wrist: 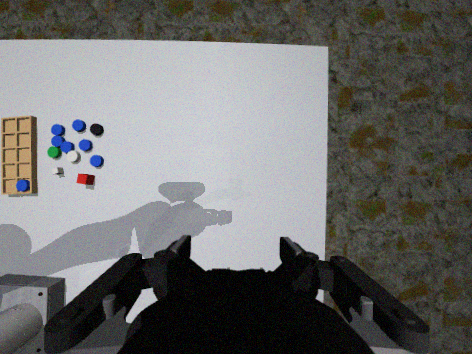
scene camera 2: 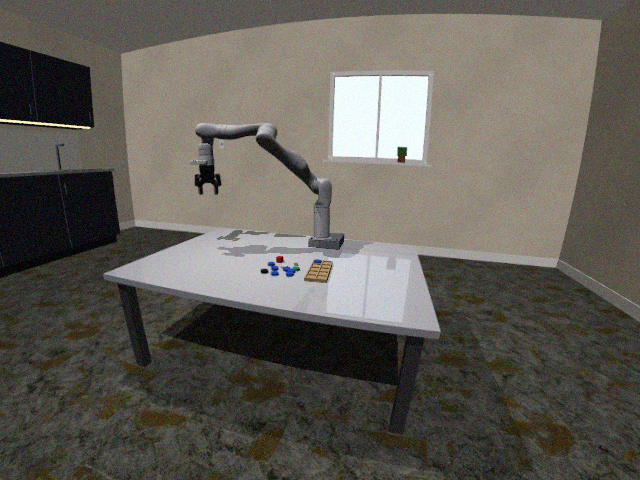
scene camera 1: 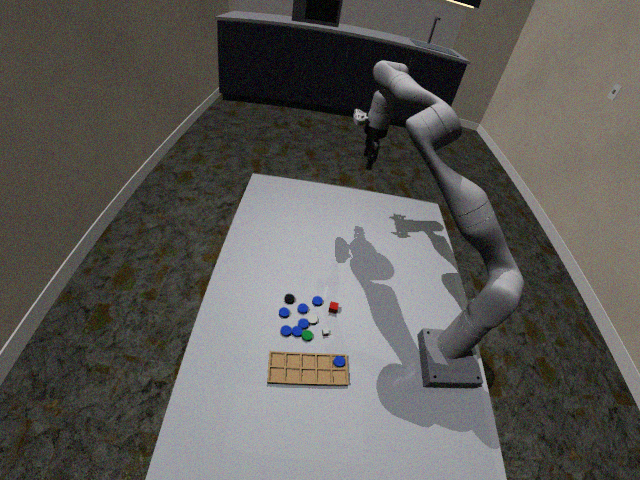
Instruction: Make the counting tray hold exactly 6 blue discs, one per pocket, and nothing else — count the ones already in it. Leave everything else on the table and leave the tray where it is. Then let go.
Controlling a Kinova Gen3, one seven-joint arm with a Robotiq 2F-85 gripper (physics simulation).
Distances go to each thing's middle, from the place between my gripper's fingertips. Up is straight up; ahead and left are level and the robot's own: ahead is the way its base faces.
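Relative to the wooden counting tray (scene camera 1: 290, 368), my hand is far to the right, a fair way short of the tray, and far above it.
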